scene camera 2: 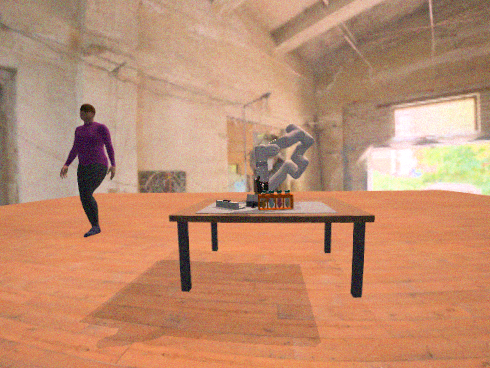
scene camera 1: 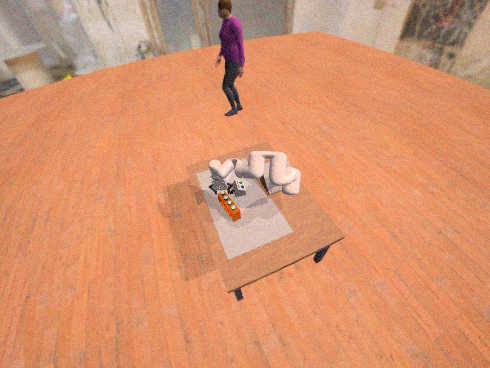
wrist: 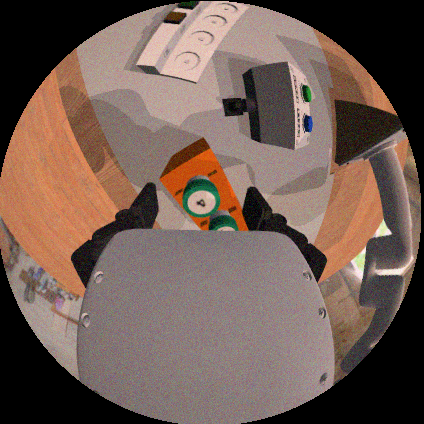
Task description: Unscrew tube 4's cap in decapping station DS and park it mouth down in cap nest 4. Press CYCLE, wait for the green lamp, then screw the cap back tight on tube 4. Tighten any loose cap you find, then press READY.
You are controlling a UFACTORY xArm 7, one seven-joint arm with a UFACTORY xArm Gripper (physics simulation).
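Frame: origin at the arm's base, x down, y back, z left, level; centimetres.
Where they show: gripper, fingertip midpoint: (scene camera 2: 263, 191) (scene camera 1: 222, 193) (wrist: 200, 196); arm's base, origin of the base link: (wrist: 378, 148).
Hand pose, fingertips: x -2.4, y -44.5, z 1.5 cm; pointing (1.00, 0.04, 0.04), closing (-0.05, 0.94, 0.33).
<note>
Things, the pixels of their top centre, and the offset from my fingertips. "spot": a spot on its surface instead.
- Tube 4's green cap, middle of its top: (wrist: 201, 202) dx -0.8, dy +0.0, dz +0.1 cm
- orange rack, middle of its top: (wrist: 229, 235) (scene camera 2: 275, 193) (scene camera 1: 228, 201) dx +1.2, dy +1.8, dz +7.6 cm
- second green cap, middle of its top: (wrist: 224, 234) dx -0.6, dy +1.2, dz +5.1 cm
- white cap nest block, middle of its top: (scene camera 2: 230, 199) dx +6.2, dy +6.7, dz -23.9 cm
- grey box, middle of its top: (wrist: 304, 106) (scene camera 2: 255, 194) (scene camera 1: 238, 183) dx +3.1, dy +14.5, dz -7.1 cm
- green button, middle of its top: (wrist: 310, 93) dx +4.0, dy +16.9, dz -9.2 cm
- blue button, middle of its top: (wrist: 311, 124) dx +4.0, dy +16.6, dz -4.7 cm
- small black block, surface spot: (wrist: 234, 106) spot: dx +9.3, dy +7.4, dz -7.5 cm
Tube 4's green cap (wrist: 201, 197), with a white top marked 4, sits on its tube at the near end of the orange rack (wrist: 200, 167) (scene camera 1: 236, 216) (scene camera 2: 260, 204). My gripper (wrist: 200, 196) (scene camera 1: 220, 189) is wide open and empty. Its black fingers stand apart on either side of cap 4 in the wrist view. A second green cap (wrist: 223, 224) is partly hidden by the gripper body. A white cap nest block (wrist: 172, 70) (scene camera 2: 228, 204) has ring-shaped seats, with a brown and a dark green lamp behind them. A grey box (wrist: 274, 105) (scene camera 1: 240, 188) carries a green button (wrist: 307, 93) and a blue button (wrist: 309, 123).
A small black block (wrist: 234, 106) sticks out from the grey box toward the rack side. A dark wedge-shaped object (wrist: 362, 131) stands at the right by the arm. A person in purple (scene camera 1: 232, 42) (scene camera 2: 92, 145) stands on the floor away from the table (scene camera 1: 305, 232) (scene camera 2: 325, 219).
</note>
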